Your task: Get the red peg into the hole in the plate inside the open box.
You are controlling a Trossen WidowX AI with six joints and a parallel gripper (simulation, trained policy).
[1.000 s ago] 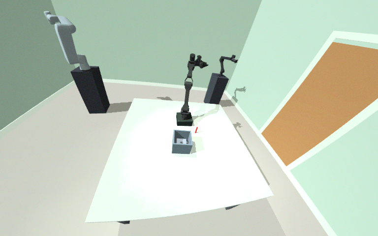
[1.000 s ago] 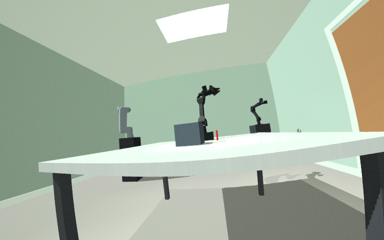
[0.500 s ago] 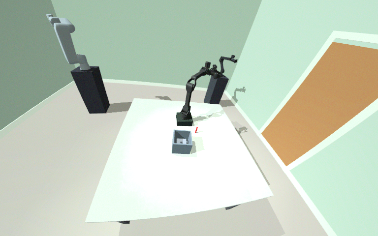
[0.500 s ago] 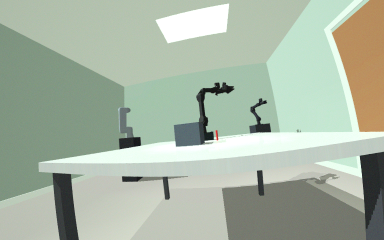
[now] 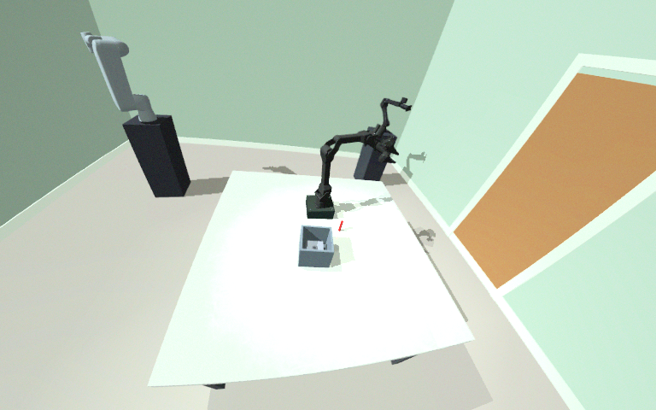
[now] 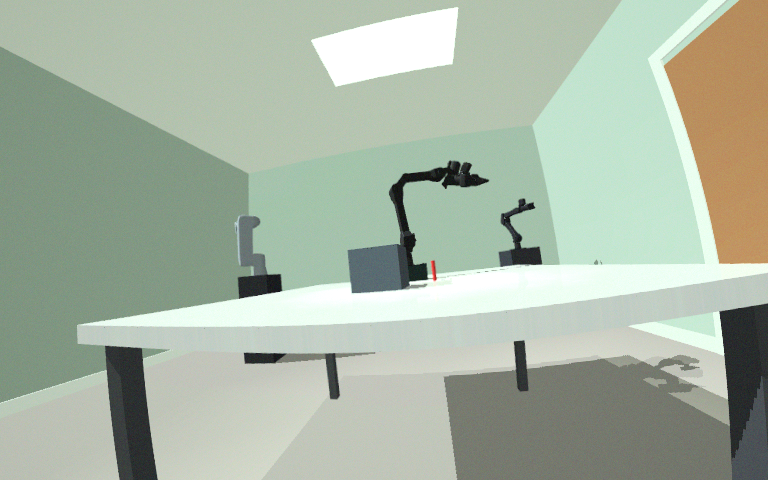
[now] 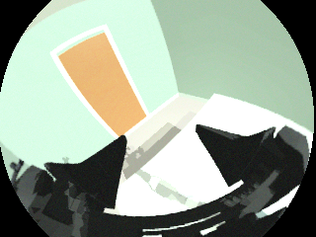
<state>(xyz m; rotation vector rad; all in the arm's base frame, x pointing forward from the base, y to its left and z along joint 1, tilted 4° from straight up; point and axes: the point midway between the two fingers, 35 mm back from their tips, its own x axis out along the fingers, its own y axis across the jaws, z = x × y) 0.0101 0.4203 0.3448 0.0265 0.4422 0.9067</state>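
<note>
The red peg lies 15 cm ahead of my gripper tip, 33 cm to the right of it and 39 cm below it. The rest, counted from my gripper tip: pale plate (31 cm ahead, 53 cm to the right, 39 cm below).
</note>
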